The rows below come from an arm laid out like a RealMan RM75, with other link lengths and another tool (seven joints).
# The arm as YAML. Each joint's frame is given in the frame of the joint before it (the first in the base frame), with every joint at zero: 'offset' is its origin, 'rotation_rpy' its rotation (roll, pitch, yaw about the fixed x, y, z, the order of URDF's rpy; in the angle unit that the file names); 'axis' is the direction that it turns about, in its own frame. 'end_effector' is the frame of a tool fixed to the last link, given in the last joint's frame.
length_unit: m
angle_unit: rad
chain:
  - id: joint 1
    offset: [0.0, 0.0, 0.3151]
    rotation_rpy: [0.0, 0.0, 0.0]
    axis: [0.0, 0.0, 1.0]
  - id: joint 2
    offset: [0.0, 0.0, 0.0]
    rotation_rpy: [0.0, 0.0, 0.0]
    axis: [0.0, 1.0, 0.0]
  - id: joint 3
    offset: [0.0, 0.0, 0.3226]
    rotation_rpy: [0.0, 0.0, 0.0]
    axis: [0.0, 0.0, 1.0]
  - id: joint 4
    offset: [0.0, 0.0, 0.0]
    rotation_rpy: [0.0, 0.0, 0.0]
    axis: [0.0, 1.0, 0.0]
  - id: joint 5
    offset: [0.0, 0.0, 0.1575]
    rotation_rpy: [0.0, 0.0, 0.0]
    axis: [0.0, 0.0, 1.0]
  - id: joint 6
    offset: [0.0, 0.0, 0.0]
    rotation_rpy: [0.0, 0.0, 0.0]
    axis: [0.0, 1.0, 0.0]
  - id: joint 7
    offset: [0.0, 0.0, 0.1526]
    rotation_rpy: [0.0, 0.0, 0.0]
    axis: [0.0, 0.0, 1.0]
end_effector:
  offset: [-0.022, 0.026, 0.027]
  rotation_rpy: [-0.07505, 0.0, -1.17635]
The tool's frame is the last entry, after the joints.
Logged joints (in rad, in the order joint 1, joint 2, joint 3, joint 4, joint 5, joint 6, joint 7), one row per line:
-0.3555 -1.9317 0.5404 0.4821 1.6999 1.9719 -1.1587
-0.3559 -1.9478 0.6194 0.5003 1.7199 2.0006 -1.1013
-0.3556 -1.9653 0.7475 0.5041 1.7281 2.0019 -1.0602
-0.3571 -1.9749 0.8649 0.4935 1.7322 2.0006 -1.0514
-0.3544 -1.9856 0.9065 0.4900 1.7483 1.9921 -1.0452
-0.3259 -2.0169 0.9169 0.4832 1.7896 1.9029 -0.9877
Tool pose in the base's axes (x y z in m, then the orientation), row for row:
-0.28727 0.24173 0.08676 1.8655 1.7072 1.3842
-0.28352 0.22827 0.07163 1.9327 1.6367 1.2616
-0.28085 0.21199 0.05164 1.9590 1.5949 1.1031
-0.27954 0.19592 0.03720 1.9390 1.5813 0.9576
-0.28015 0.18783 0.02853 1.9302 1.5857 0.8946
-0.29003 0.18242 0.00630 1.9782 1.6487 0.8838
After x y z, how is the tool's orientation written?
As a rotation vector, in radians.
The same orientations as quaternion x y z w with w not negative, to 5 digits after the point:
0.64170 0.58725 0.47614 0.12903
0.67476 0.57142 0.44046 0.15544
0.69755 0.56791 0.39279 0.19137
0.70450 0.57453 0.34792 0.22922
0.70588 0.57990 0.32716 0.24169
0.71070 0.59232 0.31752 0.20796

